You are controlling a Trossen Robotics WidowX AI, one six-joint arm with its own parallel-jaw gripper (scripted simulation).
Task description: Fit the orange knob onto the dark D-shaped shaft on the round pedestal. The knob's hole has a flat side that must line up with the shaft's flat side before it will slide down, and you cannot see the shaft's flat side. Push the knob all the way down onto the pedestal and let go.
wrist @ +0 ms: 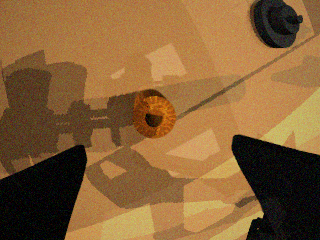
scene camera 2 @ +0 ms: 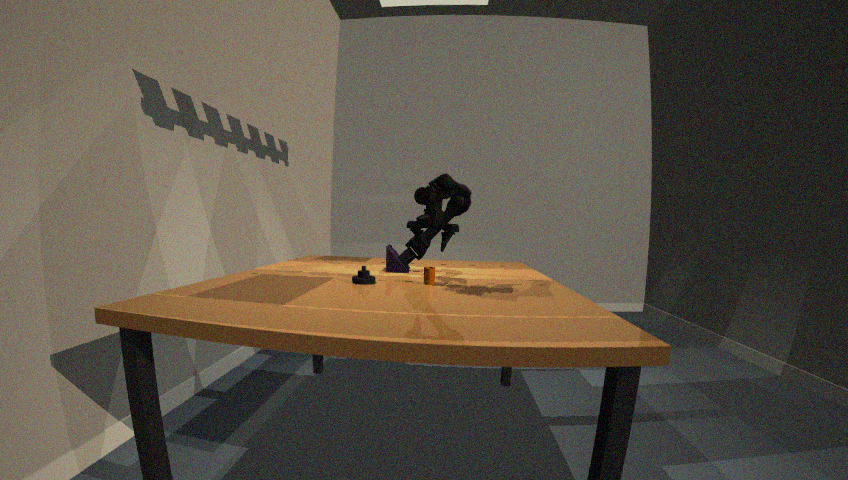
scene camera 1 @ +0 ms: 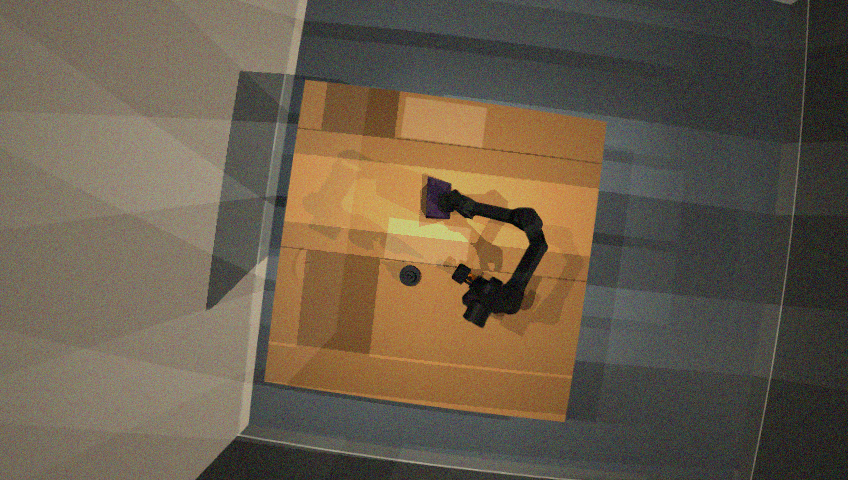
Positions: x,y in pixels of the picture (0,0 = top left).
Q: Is my gripper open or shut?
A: Open.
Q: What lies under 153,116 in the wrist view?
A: An orange knob.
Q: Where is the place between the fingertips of my gripper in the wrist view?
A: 160,148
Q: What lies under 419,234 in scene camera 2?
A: My gripper.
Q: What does my gripper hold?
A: Nothing.
